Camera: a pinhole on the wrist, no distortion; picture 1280 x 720 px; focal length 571.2 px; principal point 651.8 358.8 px. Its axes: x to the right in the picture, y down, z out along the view. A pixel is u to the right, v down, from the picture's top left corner.
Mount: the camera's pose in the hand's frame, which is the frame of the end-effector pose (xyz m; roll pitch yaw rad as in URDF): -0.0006 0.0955 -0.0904 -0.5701 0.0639 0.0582
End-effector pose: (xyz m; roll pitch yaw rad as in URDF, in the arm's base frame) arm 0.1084 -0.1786 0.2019 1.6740 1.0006 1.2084
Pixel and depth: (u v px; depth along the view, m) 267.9 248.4 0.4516
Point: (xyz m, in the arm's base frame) 0.4714 -0.2907 0.5565
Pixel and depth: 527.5 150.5 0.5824
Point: 0.6476 -0.2848 0.3751
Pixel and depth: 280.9 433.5 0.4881
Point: 0.4790 -0.1731 0.6587
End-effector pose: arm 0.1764 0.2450 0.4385 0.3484 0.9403 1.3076
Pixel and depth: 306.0 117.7 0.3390
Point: 0.1748 0.3980 0.7757
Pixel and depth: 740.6 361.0 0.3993
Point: 0.0490 0.6015 0.5788
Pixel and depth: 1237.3 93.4 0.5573
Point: 0.3438 1.0068 0.2612
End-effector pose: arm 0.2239 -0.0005 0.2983 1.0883 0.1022 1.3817
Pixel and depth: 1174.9 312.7 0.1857
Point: 0.2268 0.1962 0.4800
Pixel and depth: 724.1 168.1 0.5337
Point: 0.5316 0.0789 0.7071
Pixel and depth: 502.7 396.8 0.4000
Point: 0.2706 -0.0669 0.7076
